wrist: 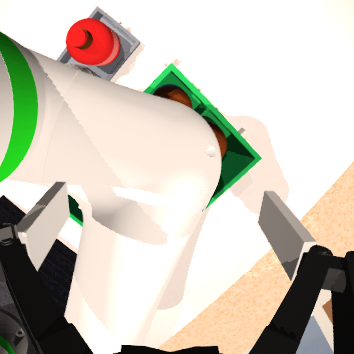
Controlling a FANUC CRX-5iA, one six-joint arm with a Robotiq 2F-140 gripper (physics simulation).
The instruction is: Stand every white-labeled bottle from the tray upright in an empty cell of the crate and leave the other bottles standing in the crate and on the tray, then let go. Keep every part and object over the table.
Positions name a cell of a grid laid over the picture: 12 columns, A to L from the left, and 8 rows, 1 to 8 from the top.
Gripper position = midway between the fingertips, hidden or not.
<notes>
In view: my gripper (F5) and a red bottle (D1).
</notes>
